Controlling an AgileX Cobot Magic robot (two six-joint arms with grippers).
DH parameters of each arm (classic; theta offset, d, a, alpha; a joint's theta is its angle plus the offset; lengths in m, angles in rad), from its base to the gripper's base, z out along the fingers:
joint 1: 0 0.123 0 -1.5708
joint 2: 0.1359 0 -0.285 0
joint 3: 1.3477 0 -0.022 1.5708
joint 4: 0 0.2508 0 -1.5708
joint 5: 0 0 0.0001 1.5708
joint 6: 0 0.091 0 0
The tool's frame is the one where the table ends.
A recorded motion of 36 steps. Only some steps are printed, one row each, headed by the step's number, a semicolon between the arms.
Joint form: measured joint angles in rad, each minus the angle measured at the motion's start. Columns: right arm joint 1, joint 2, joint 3, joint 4, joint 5, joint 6; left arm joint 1, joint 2, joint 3, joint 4, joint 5, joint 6.
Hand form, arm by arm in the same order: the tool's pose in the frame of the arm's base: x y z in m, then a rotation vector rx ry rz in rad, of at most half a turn. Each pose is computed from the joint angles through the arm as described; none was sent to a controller.
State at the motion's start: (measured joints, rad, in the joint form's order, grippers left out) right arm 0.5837 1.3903 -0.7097 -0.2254 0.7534 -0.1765; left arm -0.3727 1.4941 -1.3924 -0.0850 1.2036 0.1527
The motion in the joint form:
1: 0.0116 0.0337 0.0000 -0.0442 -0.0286 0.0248; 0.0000 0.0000 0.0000 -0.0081 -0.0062 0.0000
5: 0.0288 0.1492 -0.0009 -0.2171 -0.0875 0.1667; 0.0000 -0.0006 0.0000 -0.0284 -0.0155 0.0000
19: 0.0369 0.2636 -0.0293 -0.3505 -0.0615 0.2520; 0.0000 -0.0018 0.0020 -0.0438 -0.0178 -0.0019
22: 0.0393 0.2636 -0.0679 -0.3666 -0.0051 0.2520; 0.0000 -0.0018 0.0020 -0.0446 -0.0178 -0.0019
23: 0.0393 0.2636 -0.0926 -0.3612 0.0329 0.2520; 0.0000 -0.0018 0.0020 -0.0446 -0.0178 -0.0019
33: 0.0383 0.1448 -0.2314 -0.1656 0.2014 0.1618; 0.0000 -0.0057 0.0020 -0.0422 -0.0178 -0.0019
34: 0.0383 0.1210 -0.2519 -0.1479 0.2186 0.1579; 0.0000 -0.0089 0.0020 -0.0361 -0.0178 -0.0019
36: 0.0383 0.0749 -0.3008 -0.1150 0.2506 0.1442; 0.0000 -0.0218 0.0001 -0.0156 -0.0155 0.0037
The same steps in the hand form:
1: 0.2026 0.1178 0.1915 -1.2903 2.5726 -0.2133; 0.2764 -0.1165 0.3410 0.6998 2.7002 -0.1843
5: 0.2167 0.1228 0.1674 -1.3175 2.5607 -0.3473; 0.2764 -0.1183 0.3416 0.6913 2.6925 -0.2133
19: 0.2293 0.1250 0.1469 -1.3826 2.5785 -0.4980; 0.2757 -0.1194 0.3417 0.6840 2.6931 -0.2352
22: 0.2351 0.1263 0.1552 -1.3759 2.5776 -0.5501; 0.2757 -0.1195 0.3417 0.6838 2.6932 -0.2363
23: 0.2380 0.1270 0.1603 -1.3564 2.5934 -0.5711; 0.2757 -0.1195 0.3417 0.6838 2.6932 -0.2363
33: 0.2368 0.1349 0.2185 -1.1964 2.6539 -0.4165; 0.2750 -0.1190 0.3428 0.6838 2.6891 -0.2334
34: 0.2359 0.1354 0.2294 -1.1682 2.6456 -0.3904; 0.2745 -0.1183 0.3437 0.6849 2.6855 -0.2253
36: 0.2345 0.1365 0.2532 -1.1206 2.6155 -0.3362; 0.2724 -0.1156 0.3478 0.6957 2.6692 -0.1970

